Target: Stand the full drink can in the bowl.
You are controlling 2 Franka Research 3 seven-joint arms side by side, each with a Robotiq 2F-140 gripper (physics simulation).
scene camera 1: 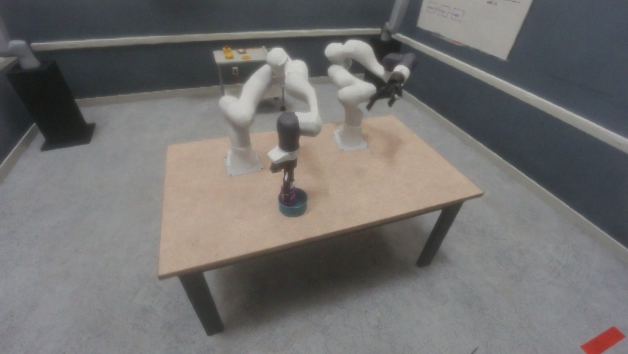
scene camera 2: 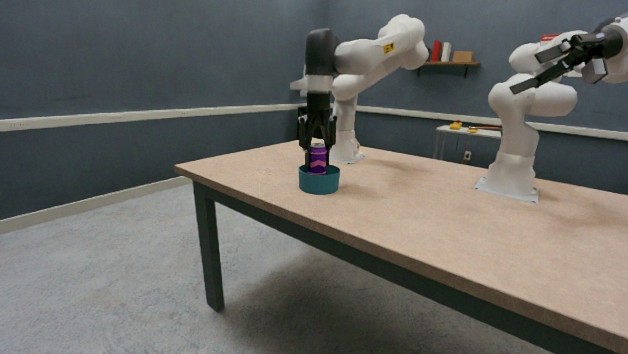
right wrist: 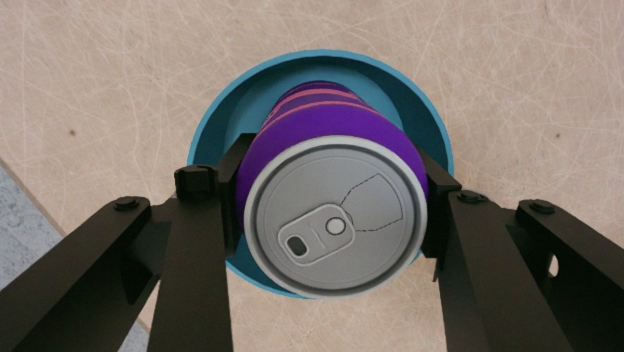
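A purple drink can [scene camera 2: 318, 157] [right wrist: 334, 215] with pink bands and a silver lid is upright, its lower part inside the teal bowl [scene camera 1: 293, 209] [scene camera 2: 319, 184] [right wrist: 320, 53]. The bowl stands on the table. My right gripper [scene camera 2: 318, 162] [right wrist: 323, 160] points down and is shut on the can, one finger on each side. The bowl's wall hides the can's base in scene camera 2, so I cannot tell whether it touches the bowl's floor. My left gripper [scene camera 1: 382, 106] [scene camera 2: 524, 72] is open and empty, raised high at the right, far from the bowl.
The wooden table [scene camera 1: 400, 175] [scene camera 2: 450, 225] carries both arm bases. The bowl is near its front edge in scene camera 1. Behind it stand a small cart [scene camera 1: 220, 75] with yellow items and a black pedestal [scene camera 1: 47, 105].
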